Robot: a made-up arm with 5 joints.
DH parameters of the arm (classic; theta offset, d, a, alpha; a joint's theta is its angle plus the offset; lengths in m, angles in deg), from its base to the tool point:
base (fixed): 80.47 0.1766 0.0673 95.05
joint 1: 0 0.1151 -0.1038 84.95
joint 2: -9.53 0.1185 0.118 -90
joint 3: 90 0.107 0.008 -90
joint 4: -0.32 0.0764 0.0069 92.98
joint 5: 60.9 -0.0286 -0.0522 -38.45
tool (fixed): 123.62 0.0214 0 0
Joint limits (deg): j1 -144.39..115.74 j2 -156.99..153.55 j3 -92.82..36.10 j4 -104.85..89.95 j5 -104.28..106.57
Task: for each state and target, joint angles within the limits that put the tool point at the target. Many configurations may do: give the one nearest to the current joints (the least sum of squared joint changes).
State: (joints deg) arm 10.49 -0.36 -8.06 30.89 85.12
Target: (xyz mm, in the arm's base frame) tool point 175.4 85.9 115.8
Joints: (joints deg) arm 29.95 -8.94 -22.58 22.42 82.37
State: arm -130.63 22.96 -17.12 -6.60 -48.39
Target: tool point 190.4 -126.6 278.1
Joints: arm -78.78 56.10 -4.16 -19.62 -65.80
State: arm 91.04 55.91 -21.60 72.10 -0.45
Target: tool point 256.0 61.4 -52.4
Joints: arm 69.95 66.80 -16.69 80.44 -8.62
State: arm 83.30 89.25 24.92 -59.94 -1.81
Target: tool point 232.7 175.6 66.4
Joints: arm 105.80 70.10 11.09 -72.64 -24.07
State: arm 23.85 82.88 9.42 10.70 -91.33
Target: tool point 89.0 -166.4 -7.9
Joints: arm -0.42 107.51 16.92 23.41 -90.43
